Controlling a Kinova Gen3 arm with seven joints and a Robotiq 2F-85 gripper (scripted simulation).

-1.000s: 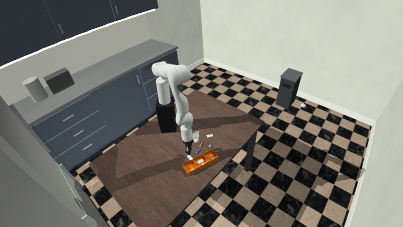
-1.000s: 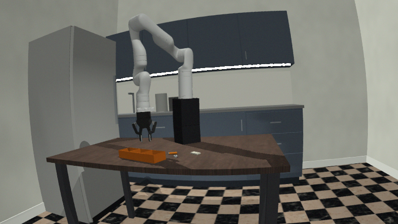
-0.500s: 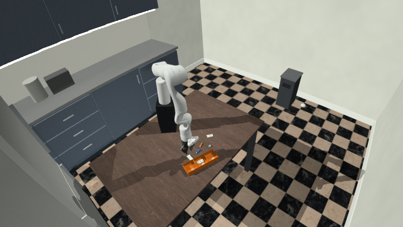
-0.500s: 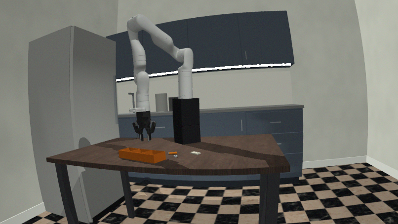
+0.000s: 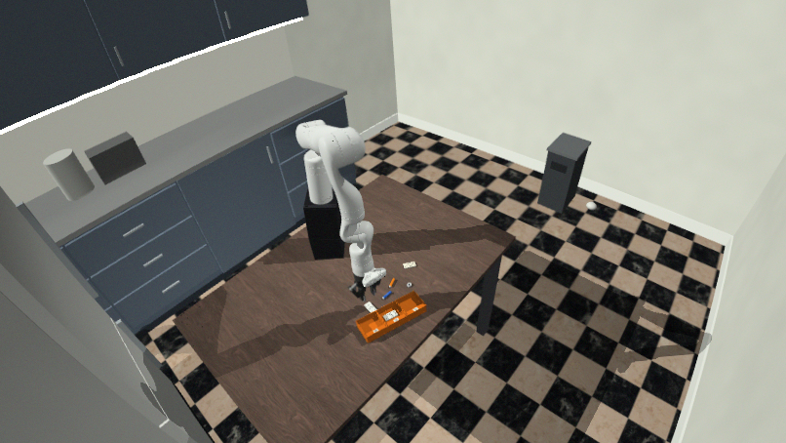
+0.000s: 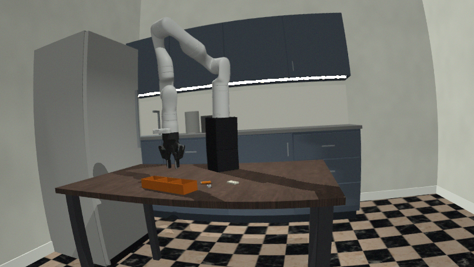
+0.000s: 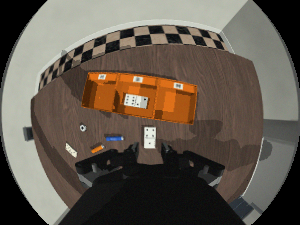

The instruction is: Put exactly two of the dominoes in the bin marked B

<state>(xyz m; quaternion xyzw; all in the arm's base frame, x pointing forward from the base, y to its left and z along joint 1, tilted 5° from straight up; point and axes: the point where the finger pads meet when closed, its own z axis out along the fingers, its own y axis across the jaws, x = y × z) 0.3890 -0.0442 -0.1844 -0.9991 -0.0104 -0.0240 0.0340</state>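
Right now the orange bin tray is 90 mm ahead of my hand, 30 mm to the left of it and 70 mm below it. From my hand the other things lie so: blue marker: 10 mm behind, 80 mm to the left, 80 mm below; then small nut: 10 mm ahead, 180 mm to the left, 80 mm below; then orange marker: 40 mm behind, 140 mm to the left, 80 mm below.
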